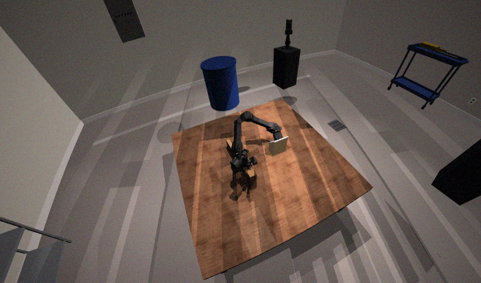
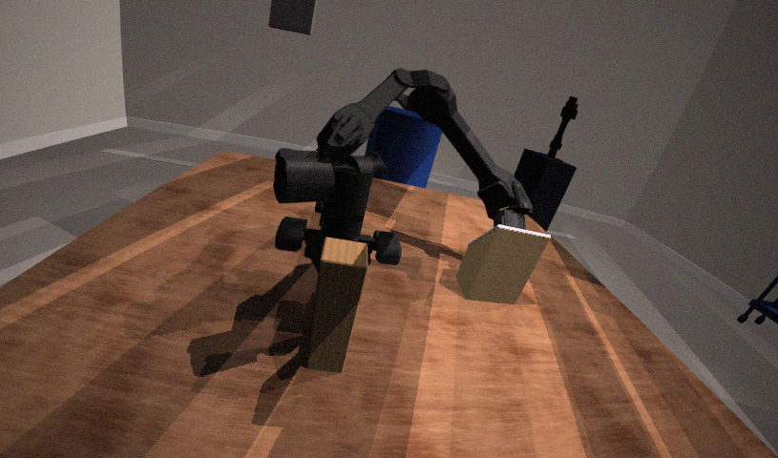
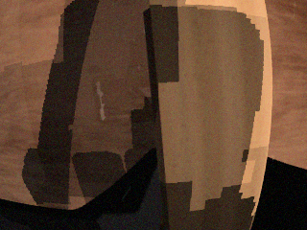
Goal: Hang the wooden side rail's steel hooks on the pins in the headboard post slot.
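Now: the wooden headboard post 120 mm to the left of my gripper tip, 50 mm above it and 10 mm ahead of it.
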